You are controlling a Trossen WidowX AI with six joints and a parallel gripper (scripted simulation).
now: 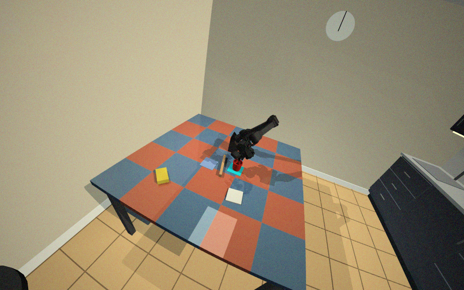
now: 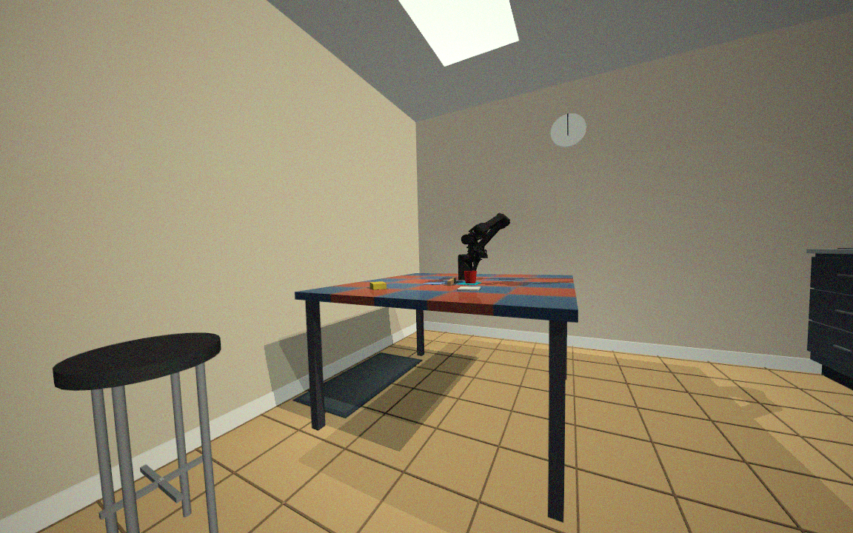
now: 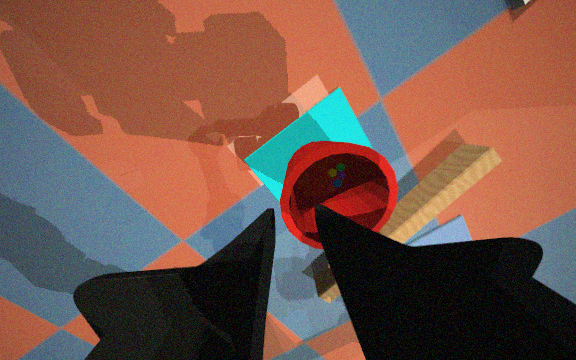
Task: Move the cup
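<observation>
My gripper tip is now 30 mm short of the red cup, 30 mm above it and 20 mm to the left of it. The rest, counted from my gripper tip: wooden bar 120 mm to the right, 70 mm below, 40 mm ahead; then light blue pad 230 mm to the right, 80 mm below, 60 mm ahead; then cyan pad 80 mm below, 30 mm ahead, 20 mm to the right.
</observation>
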